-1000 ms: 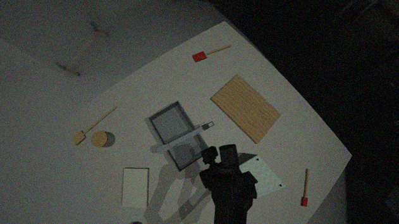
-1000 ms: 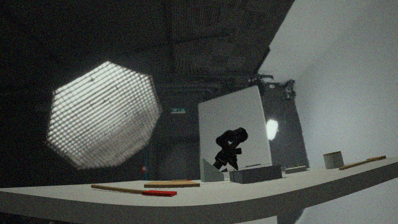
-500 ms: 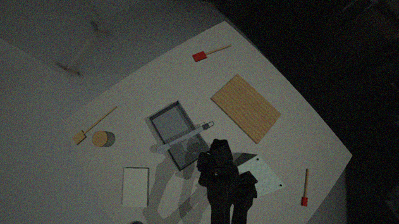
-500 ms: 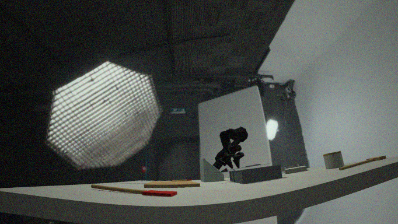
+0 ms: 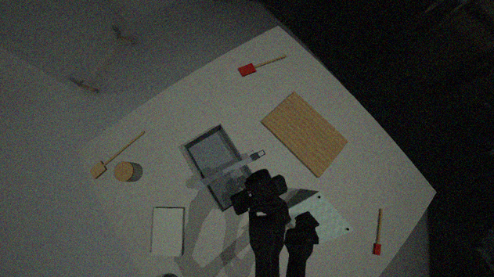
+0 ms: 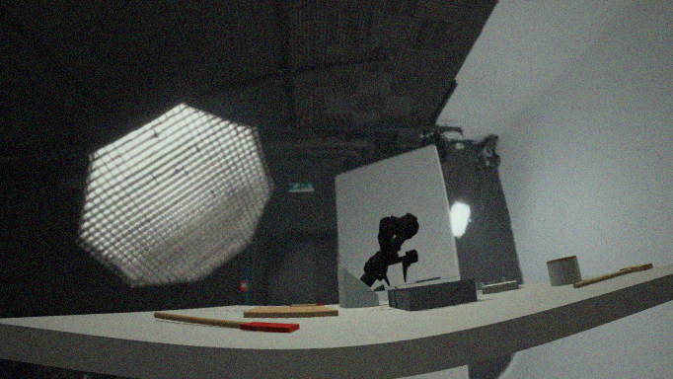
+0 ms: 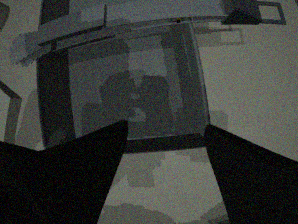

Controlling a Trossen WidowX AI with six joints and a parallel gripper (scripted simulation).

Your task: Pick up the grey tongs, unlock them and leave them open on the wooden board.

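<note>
The dark roasting tin is 14 cm ahead of my gripper tip, 5 cm below it and 4 cm to the left of it. Round my gripper tip: wooden board (36 cm to the right, 7 cm below, 2 cm ahead); then red spatula (43 cm to the right, 43 cm ahead, 7 cm below); then white slab (37 cm to the left, 7 cm ahead, 6 cm below).
</note>
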